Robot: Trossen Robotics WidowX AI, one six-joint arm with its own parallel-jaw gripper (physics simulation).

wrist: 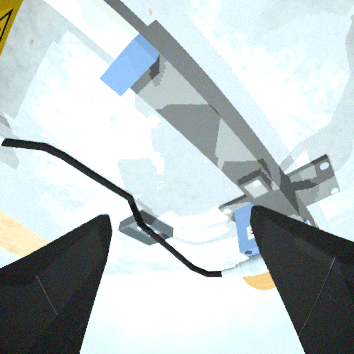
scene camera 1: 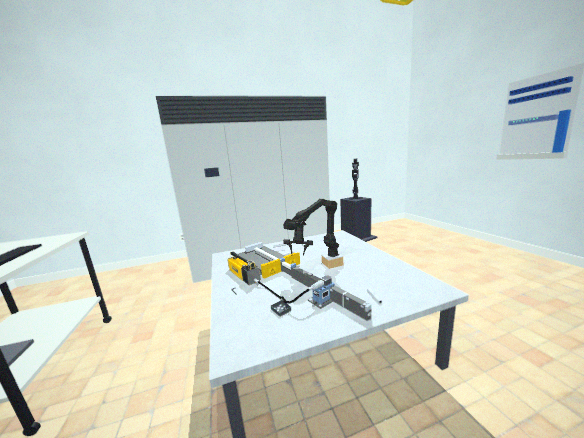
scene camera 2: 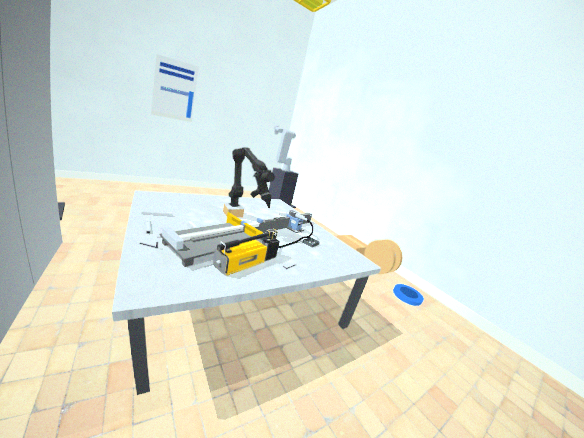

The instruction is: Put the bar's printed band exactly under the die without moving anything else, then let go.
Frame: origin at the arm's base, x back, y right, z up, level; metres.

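Seen in the pictures: gripper, fingertip midpoint: (wrist: 180, 219) (scene camera 1: 297, 256) (scene camera 2: 269, 207); arm's base, origin of the base link: (scene camera 1: 333, 254) (scene camera 2: 234, 205).
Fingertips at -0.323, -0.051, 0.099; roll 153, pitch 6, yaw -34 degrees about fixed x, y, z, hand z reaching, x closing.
Note:
Pixels of each thing's top centre, then the offset from my fingertips to it, as dx, dy, dz. "pt": a spot on its surface instead.
- blue block, surface spot: (wrist: 129, 65) (scene camera 1: 293, 263) pt -0.002, +0.056, -0.075
- blue unit, surface spot: (wrist: 245, 230) (scene camera 2: 295, 223) pt -0.040, -0.233, -0.113
- yellow housing, surface spot: (scene camera 2: 247, 258) pt -0.323, +0.340, -0.114
- upright yellow plate, surface spot: (scene camera 1: 271, 268) pt -0.115, +0.169, -0.117
- black cable, surface spot: (wrist: 90, 175) (scene camera 1: 273, 291) pt -0.201, -0.035, -0.156
- small dark box, surface spot: (wrist: 145, 229) pt -0.197, -0.167, -0.128
- hex key, middle of its top: (scene camera 2: 289, 264) (scene camera 1: 235, 290) -0.384, +0.121, -0.162
A long white bar (scene camera 1: 265, 253) (scene camera 2: 212, 232) (wrist: 95, 25) lies along the yellow-sided machine. A blue block (scene camera 1: 294, 266) (scene camera 2: 264, 220) (wrist: 129, 65) sits at its end, on the dark rail (scene camera 1: 356, 301) (scene camera 2: 275, 223) (wrist: 190, 125). A blue unit (scene camera 1: 322, 294) (scene camera 2: 295, 221) (wrist: 245, 230) stands at the rail farther along; I cannot make out the die in it. The printed band cannot be told apart. My gripper (scene camera 1: 298, 250) (scene camera 2: 268, 205) (wrist: 180, 219) is open and empty, above the table and apart from the rail. In the wrist view its right finger partly covers the blue unit.
A yellow housing (scene camera 2: 247, 258) and an upright yellow plate (scene camera 1: 271, 268) flank the machine. A black cable (scene camera 1: 270, 290) (wrist: 90, 175) runs past a small dark box (scene camera 1: 281, 307) (scene camera 2: 311, 241) (wrist: 145, 229) to the blue unit. A hex key (scene camera 1: 234, 291) (scene camera 2: 290, 266) lies near the machine.

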